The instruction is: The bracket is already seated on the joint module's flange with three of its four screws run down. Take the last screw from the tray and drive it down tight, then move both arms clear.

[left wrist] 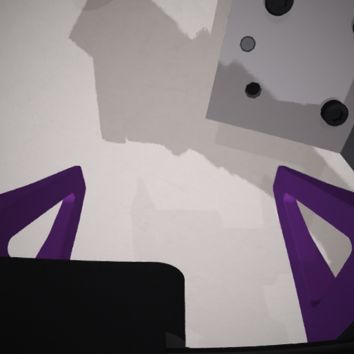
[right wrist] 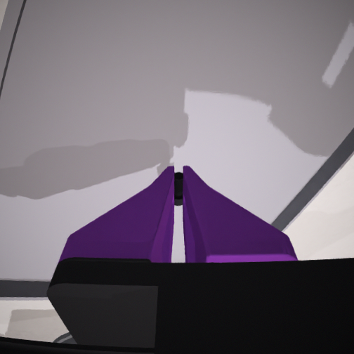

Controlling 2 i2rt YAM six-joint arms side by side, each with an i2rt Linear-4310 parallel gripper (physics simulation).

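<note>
The grey bracket (left wrist: 300,65) shows in part at the upper right of the left wrist view. Black screw heads sit in it, one screw (left wrist: 334,113) near its lower corner and another screw (left wrist: 279,4) at the top edge. A dark small hole (left wrist: 253,90) and a lighter round spot (left wrist: 247,44) lie near its left side. My left gripper (left wrist: 179,176) is wide open and empty, beside and below the bracket in that view. My right gripper (right wrist: 178,176) is shut on a small black screw (right wrist: 178,187), held at the fingertips. The screw's lower end is partly hidden. The tray cannot be made out for certain.
A broad light grey panel (right wrist: 90,65) with a dark grey edge (right wrist: 312,177) lies beneath my right gripper, with arm shadows across it. A pale table top (left wrist: 45,100) lies beneath my left gripper. The bracket is the nearby obstacle in the left wrist view.
</note>
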